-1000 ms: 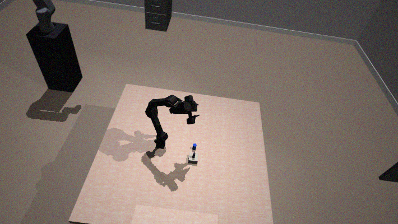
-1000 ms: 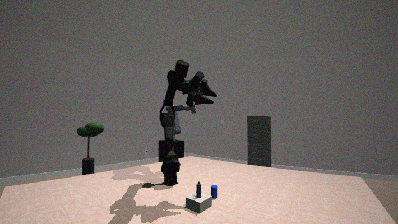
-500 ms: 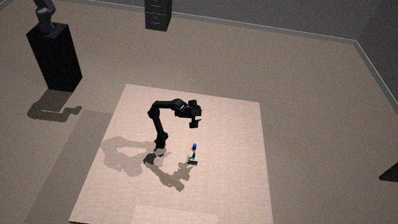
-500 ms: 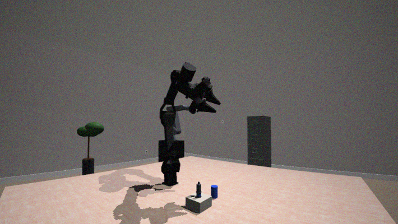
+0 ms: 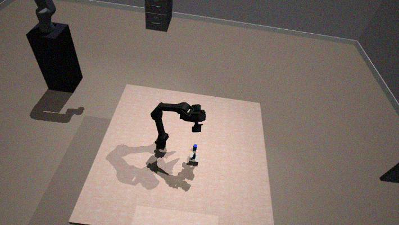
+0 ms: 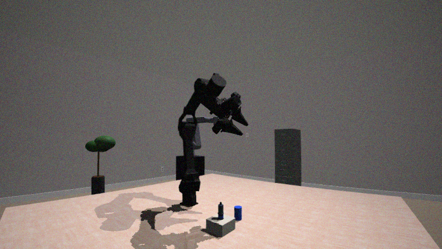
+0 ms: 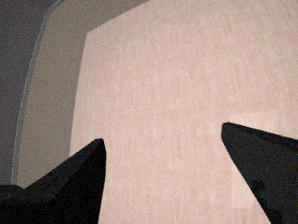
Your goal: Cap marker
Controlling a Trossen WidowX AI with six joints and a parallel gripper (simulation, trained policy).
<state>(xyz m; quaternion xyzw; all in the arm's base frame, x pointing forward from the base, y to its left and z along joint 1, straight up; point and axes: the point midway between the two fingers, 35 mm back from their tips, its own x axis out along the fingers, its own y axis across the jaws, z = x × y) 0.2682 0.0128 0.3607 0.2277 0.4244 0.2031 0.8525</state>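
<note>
Right now the blue cap is 310 mm below my gripper tip, 20 mm to the right of it and 20 mm behind it. From my gripper tip the other things lie so: holder block (320 mm below, 120 mm to the right, 20 mm behind).
</note>
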